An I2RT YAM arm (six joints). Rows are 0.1 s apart.
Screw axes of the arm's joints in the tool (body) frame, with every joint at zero. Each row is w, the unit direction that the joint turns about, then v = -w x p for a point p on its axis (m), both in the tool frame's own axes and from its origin. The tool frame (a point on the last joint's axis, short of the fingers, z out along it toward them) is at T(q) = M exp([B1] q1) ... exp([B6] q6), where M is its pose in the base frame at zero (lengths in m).
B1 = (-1, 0, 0, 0, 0.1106, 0)
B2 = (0, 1, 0, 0.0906, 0, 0.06)
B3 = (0, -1, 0, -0.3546, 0, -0.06)
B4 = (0, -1, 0, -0.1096, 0, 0)
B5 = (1, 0, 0, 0, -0.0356, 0)
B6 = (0, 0, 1, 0, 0, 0)
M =
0 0 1 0.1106
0 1 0 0
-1 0 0 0.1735
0 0 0 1
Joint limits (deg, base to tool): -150..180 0..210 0..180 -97..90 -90..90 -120..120
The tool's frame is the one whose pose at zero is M.
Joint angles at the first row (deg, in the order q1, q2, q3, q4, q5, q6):
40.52 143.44 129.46 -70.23 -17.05 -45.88
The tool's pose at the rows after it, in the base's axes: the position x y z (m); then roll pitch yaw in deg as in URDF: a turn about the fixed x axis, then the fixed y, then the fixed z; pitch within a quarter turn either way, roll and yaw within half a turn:
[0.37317 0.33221 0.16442 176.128 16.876 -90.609]
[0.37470 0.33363 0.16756 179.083 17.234 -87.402]
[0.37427 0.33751 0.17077 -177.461 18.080 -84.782]
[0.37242 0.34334 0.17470 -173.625 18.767 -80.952]
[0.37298 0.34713 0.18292 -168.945 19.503 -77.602]
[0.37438 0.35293 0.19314 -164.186 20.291 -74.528]
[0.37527 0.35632 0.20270 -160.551 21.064 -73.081]
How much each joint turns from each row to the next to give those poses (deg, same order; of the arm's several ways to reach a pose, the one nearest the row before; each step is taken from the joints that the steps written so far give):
0.09 -0.18 0.09 2.29 1.84 -2.36
0.08 -0.43 -0.17 1.49 1.15 -2.55
0.44 -1.06 -1.41 3.16 1.05 -1.41
0.70 -0.97 -1.14 3.08 0.97 -2.28
0.36 -1.31 -0.97 3.43 1.14 -1.94
0.44 -0.71 0.44 2.89 0.97 -1.50
0.26 -0.88 0.00 2.46 0.79 -0.26

